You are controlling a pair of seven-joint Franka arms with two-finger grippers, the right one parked.
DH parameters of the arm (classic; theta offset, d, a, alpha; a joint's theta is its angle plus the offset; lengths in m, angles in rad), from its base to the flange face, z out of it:
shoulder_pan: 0 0.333 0 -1.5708
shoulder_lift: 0 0 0 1.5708
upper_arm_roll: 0 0.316 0.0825 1.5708
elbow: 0 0 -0.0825 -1.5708
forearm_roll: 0 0.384 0 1.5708
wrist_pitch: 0 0 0.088 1.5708
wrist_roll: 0 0.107 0 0
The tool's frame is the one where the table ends.
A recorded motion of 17 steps. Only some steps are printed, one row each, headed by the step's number.
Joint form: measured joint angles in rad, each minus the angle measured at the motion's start. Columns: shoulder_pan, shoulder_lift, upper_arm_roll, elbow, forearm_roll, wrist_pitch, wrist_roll.
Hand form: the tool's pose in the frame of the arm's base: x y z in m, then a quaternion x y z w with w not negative. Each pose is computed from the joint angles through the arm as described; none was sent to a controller.
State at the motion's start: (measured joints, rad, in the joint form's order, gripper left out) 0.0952 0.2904 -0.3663 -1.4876 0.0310 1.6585 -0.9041
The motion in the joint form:
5: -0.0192 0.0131 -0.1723 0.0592 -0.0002 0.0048 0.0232
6: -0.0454 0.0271 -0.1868 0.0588 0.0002 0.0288 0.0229
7: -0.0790 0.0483 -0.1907 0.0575 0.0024 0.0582 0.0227
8: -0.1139 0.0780 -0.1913 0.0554 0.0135 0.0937 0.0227
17: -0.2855 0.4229 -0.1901 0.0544 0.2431 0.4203 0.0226
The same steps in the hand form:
5: 0.5916 -0.2411 0.5403 0.97468 0.21451 -0.04864 0.04018
6: 0.5867 -0.2645 0.5354 0.97829 0.19604 -0.04743 0.04759
7: 0.5835 -0.2870 0.5255 0.98120 0.17917 -0.04743 0.05379
8: 0.5822 -0.3084 0.5102 0.98387 0.16291 -0.04678 0.05725
17: 0.5882 -0.4166 0.3201 0.99637 0.06180 -0.02575 0.05262

